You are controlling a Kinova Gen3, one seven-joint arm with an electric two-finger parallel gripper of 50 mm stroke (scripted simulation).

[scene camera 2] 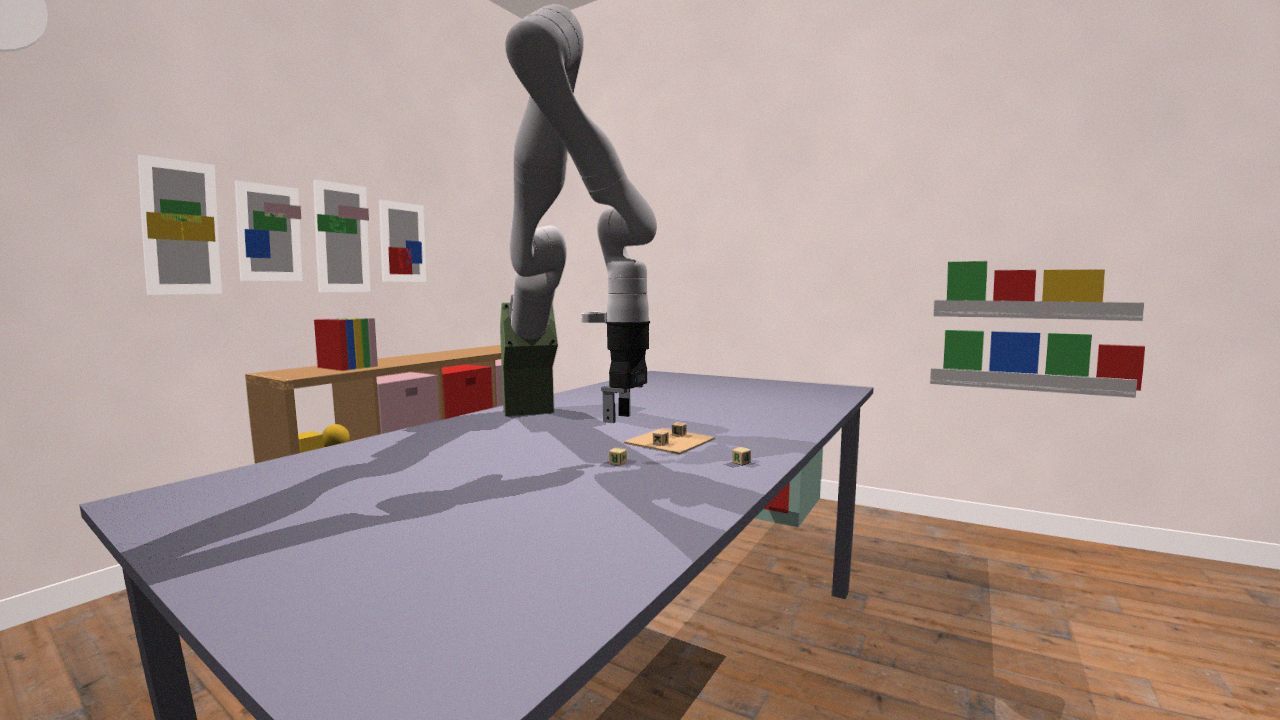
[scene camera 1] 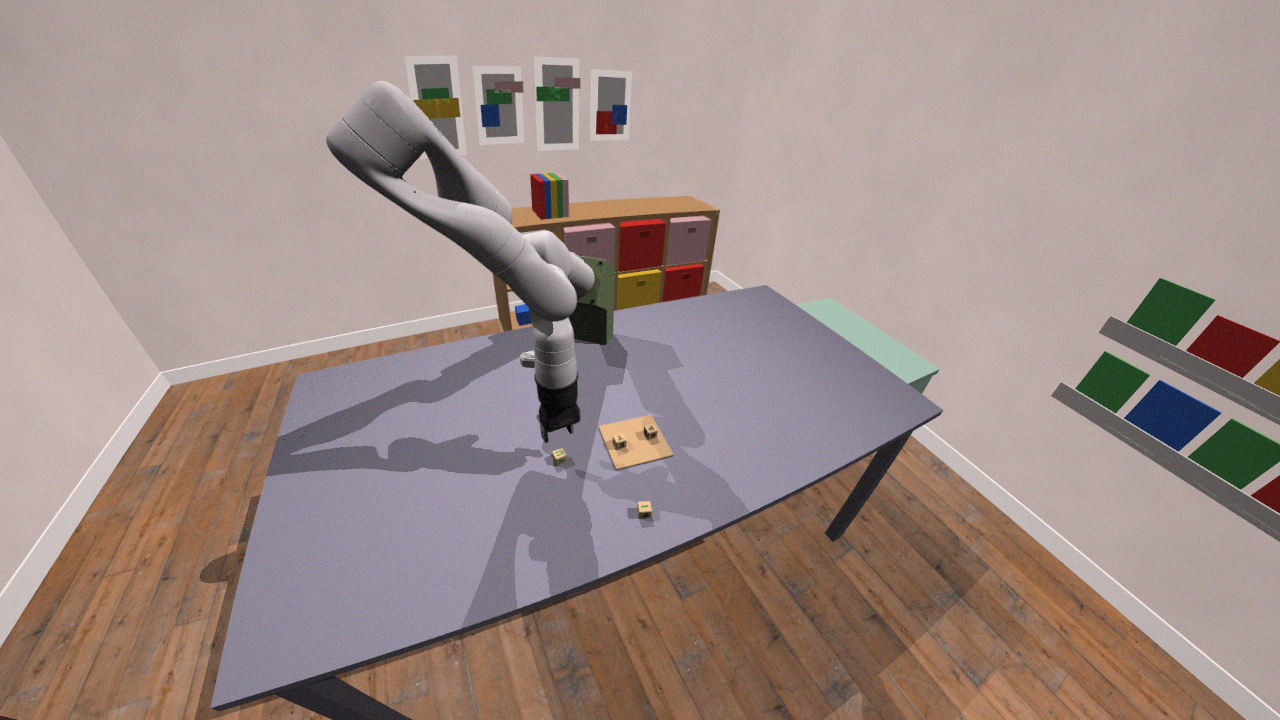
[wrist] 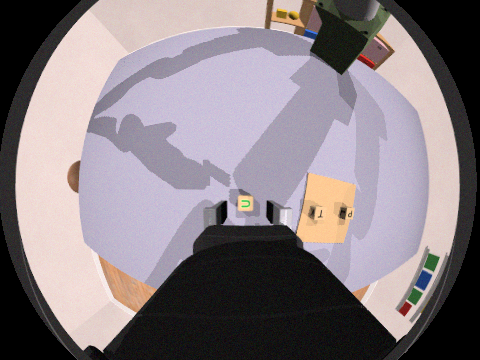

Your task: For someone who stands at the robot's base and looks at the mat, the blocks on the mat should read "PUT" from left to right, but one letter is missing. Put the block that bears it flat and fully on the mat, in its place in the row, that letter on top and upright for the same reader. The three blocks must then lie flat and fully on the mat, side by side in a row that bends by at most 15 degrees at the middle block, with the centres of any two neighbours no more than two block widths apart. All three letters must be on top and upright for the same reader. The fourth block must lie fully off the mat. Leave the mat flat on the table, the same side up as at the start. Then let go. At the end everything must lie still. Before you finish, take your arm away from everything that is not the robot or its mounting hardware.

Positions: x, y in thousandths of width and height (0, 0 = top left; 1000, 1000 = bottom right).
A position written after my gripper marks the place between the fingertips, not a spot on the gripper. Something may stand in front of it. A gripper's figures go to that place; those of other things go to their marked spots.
My gripper (scene camera 2: 482, 583): 100 cm from the lens. A tan mat (scene camera 2: 530, 619): 111 cm from the lens.
